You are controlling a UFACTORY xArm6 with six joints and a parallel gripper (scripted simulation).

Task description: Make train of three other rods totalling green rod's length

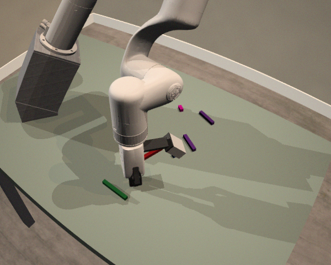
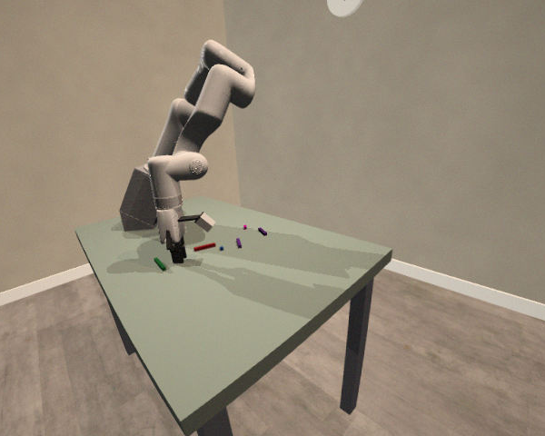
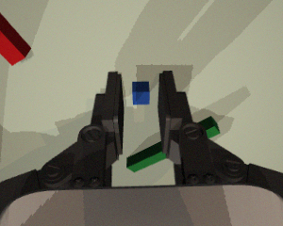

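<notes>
The purple rod is 18 cm to the left of my hand, 7 cm ahead of it and 2 cm below it. The rest, counted from my hand: red rod 10 cm to the left, 2 cm below, 1 cm behind; then green rod 5 cm to the right, 3 cm behind, 2 cm below; then magenta rod 30 cm to the left, 2 cm below, 2 cm behind.
</notes>
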